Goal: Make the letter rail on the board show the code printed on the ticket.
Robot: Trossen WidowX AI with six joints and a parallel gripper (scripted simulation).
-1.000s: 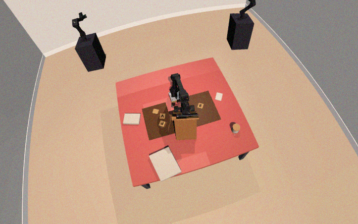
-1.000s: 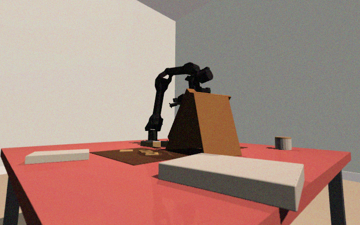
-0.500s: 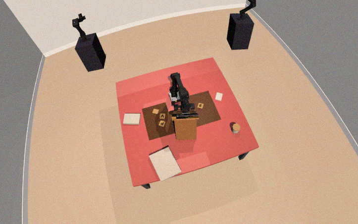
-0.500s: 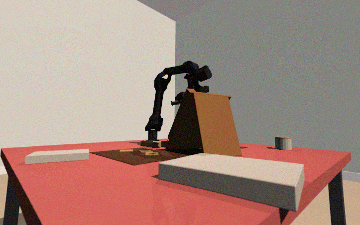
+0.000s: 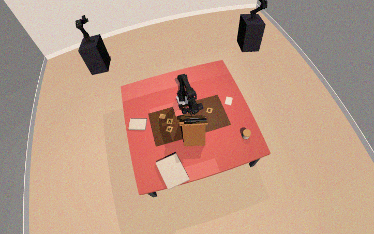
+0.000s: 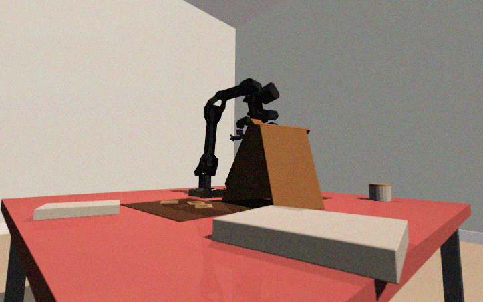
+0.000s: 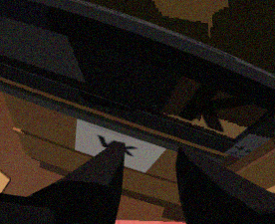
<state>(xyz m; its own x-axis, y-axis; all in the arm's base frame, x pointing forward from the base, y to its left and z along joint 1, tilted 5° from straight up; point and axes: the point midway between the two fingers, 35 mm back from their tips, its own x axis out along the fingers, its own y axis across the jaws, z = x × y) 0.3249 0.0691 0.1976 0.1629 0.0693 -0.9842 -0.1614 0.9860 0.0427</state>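
Right now the tan letter tile is 23 cm to the right of my gripper tip, 21 cm below it and 9 cm behind it. The rest, counted from my gripper tip: large white slab (44 cm ahead, 25 cm to the right, 19 cm below); then flat white block (56 cm to the right, 20 cm below, 10 cm behind); then dark brown mat (21 cm below, 12 cm behind, 4 cm to the right).
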